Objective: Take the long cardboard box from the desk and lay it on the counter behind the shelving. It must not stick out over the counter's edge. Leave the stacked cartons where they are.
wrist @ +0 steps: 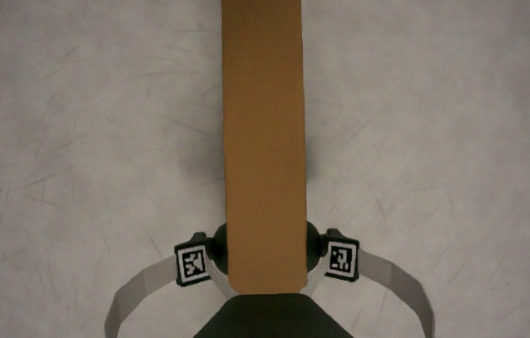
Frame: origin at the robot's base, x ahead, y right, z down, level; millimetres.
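Seen in the pictures: end effector, tool point: [266,244].
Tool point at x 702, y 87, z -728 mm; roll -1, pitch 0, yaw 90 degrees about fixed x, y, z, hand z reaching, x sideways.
A point is followed by its place in that frame.
The long cardboard box [265,125] {x 782, y 88, z -753 mm} is a plain brown bar that runs from the top edge of the wrist view down to the gripper's dark body at the bottom middle. Its far end is out of view. My gripper [267,248] {x 702, y 87, z -728 mm} is shut on the box near its near end. One dark round fingertip presses on the left side and one on the right side, each partly hidden by the box. The counter, the shelving and the stacked cartons do not show in this view.
A pale grey, scratched surface [100,125] {x 793, y -46, z -692 mm} lies below the box and stretches to both sides. Soft shadows lie on it beside the box. No edge of the surface shows.
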